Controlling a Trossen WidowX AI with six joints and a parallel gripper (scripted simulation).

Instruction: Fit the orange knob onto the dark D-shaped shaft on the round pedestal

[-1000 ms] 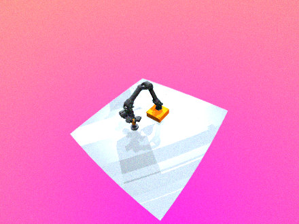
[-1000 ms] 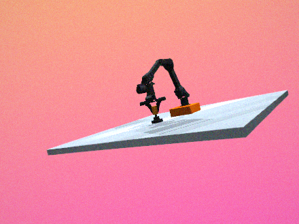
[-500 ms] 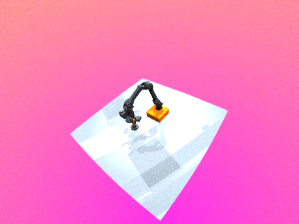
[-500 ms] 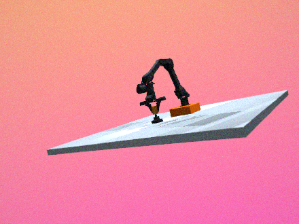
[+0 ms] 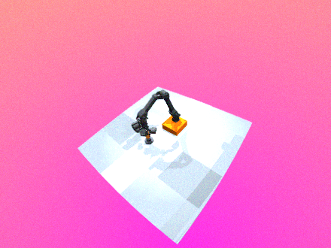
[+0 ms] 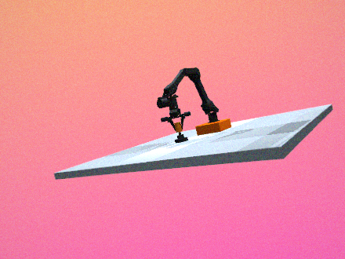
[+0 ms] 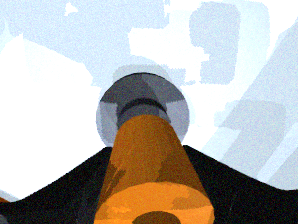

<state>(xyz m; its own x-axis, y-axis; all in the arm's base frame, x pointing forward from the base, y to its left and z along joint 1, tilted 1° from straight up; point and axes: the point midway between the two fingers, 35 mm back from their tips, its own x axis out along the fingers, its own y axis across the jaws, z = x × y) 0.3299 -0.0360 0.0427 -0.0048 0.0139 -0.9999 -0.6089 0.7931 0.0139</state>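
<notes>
The orange knob lies 2 cm above my gripper tip. Also, from my gripper tip: pedestal (4 cm below).
</notes>
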